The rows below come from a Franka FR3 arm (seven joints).
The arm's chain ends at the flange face. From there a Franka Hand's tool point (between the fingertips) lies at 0.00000 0.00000 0.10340 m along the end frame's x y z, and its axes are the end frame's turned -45 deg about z.
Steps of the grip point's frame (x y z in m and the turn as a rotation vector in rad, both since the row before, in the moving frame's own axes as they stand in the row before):
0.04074 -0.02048 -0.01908 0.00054 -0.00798 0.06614
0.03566 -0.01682 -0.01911 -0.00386 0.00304 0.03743
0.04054 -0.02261 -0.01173 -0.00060 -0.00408 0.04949
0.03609 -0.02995 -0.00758 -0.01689 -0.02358 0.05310
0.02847 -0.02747 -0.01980 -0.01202 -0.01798 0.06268
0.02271 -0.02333 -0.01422 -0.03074 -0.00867 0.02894
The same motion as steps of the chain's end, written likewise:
0.01497 -0.04381 -0.01908 -0.00526 -0.00602 0.06614
0.01282 -0.03718 -0.01911 -0.00058 0.00488 0.03743
0.01294 -0.04499 -0.01173 -0.00331 -0.00246 0.04949
0.00491 -0.04964 -0.00754 -0.02862 -0.00473 0.05310
0.00121 -0.04173 -0.01978 -0.02121 -0.00421 0.06268
-0.00201 -0.03546 -0.01417 -0.02787 0.01561 0.02894

